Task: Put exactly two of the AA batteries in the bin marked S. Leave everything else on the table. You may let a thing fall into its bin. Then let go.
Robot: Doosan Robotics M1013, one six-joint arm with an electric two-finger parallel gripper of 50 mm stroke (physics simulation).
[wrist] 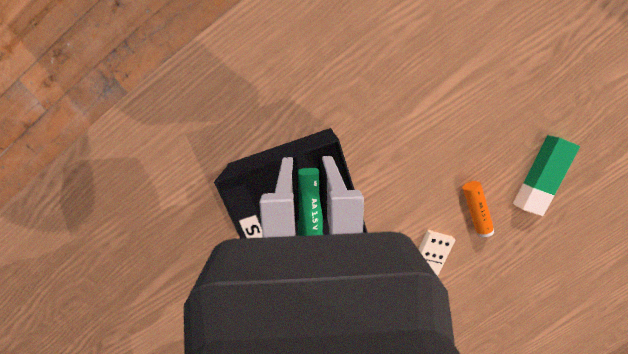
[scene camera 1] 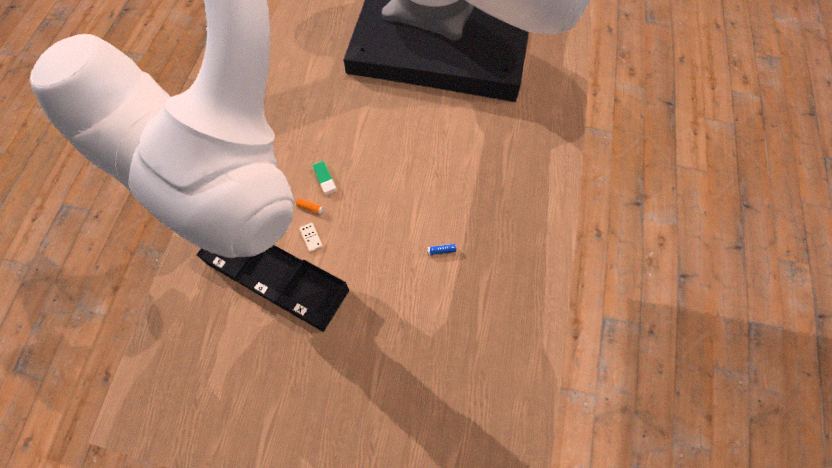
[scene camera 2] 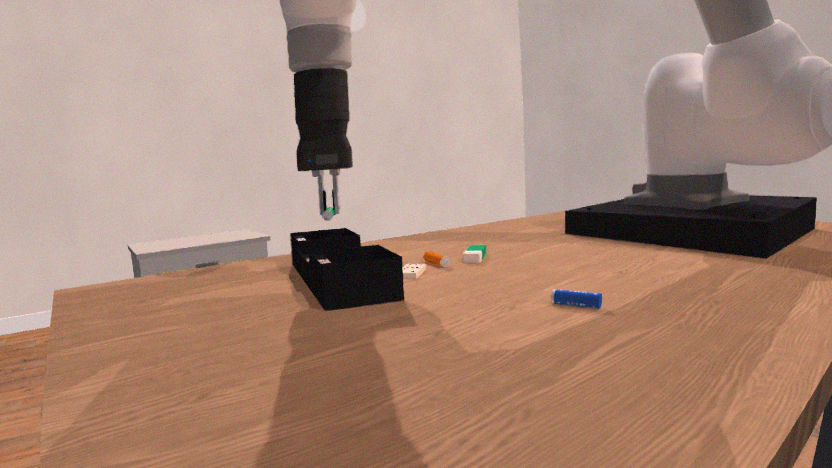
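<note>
My gripper is shut on a green AA battery and holds it above the bin marked S, clear of its rim. In scene camera 1 the arm hides the gripper, the green battery and part of the bin marked S, whose label shows. Much of that bin's inside is hidden or dark. An orange AA battery lies on the table beside the bins. A blue battery lies farther off on the table.
A white domino lies between the bin row and the orange battery. A green and white eraser lies past the orange battery. The bin marked X is at the row's other end.
</note>
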